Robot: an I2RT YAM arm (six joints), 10 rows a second.
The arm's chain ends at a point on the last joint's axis. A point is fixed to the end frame.
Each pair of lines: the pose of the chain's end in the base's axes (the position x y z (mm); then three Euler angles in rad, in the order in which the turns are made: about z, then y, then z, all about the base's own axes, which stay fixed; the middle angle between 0 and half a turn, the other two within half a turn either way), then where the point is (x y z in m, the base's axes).
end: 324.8, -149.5, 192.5, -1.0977, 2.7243, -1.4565
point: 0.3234 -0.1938 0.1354
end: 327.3, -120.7, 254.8, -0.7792, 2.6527, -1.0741
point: 0.3389 -0.1660 0.1996
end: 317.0, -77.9, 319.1, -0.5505, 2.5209, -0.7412
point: 0.3441 -0.1220 0.2686
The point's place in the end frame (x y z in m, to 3 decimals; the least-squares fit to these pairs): -0.002 -0.018 0.070
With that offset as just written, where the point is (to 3 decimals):
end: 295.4, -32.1, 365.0, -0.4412, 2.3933, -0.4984
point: 0.336 -0.072 0.320
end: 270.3, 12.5, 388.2, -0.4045, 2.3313, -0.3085
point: 0.320 -0.020 0.346
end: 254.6, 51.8, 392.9, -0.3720, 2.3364, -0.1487
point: 0.308 0.028 0.350
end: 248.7, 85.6, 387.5, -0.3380, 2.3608, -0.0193
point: 0.303 0.068 0.343
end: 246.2, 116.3, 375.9, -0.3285, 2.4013, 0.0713
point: 0.300 0.104 0.329
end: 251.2, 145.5, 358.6, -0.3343, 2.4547, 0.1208
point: 0.303 0.135 0.309
